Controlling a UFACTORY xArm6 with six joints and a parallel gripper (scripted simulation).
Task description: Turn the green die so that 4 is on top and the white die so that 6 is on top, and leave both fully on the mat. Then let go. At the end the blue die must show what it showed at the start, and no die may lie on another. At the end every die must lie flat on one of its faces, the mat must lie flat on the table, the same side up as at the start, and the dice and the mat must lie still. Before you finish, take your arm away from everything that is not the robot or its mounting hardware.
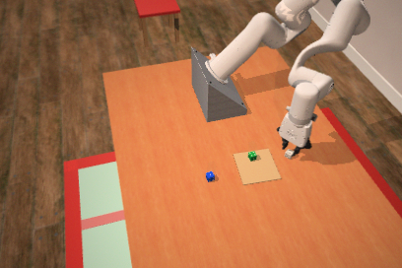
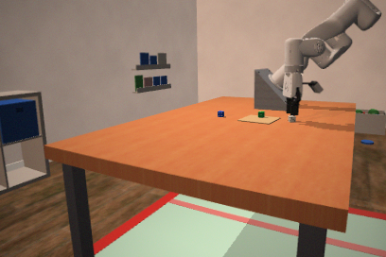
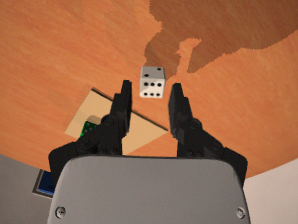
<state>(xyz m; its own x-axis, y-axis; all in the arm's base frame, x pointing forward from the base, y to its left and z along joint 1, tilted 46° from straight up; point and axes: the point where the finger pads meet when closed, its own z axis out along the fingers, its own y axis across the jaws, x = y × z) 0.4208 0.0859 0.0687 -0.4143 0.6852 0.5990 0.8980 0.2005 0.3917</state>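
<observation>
My gripper is now 40 mm above the white die. Round my hand: tan mat (140 mm to the right, 50 mm below); then green die (130 mm to the right, 40 mm behind, 30 mm below); then blue die (310 mm to the right, 40 mm below, 20 mm behind).
</observation>
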